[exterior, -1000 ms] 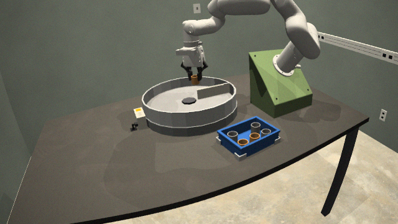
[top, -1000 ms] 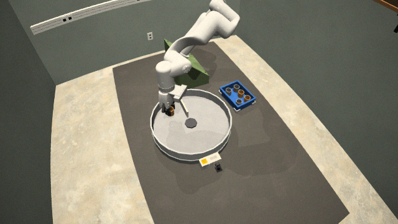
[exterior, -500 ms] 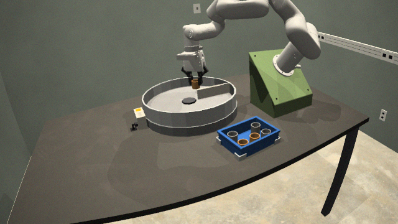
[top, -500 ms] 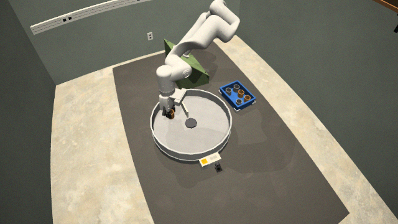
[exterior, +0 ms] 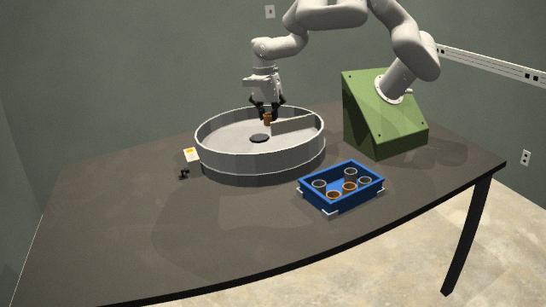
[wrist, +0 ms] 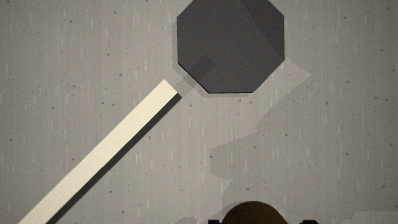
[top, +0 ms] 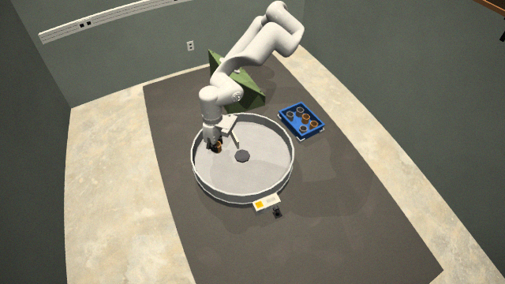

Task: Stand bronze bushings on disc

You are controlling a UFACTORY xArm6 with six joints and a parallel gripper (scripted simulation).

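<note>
My gripper is now 430 mm to the right of the blue crate, 90 mm past it and 70 mm above it. The rest, counted from my hand: grey turntable disc: 90 mm to the left, 60 mm ahead, 50 mm below.
</note>
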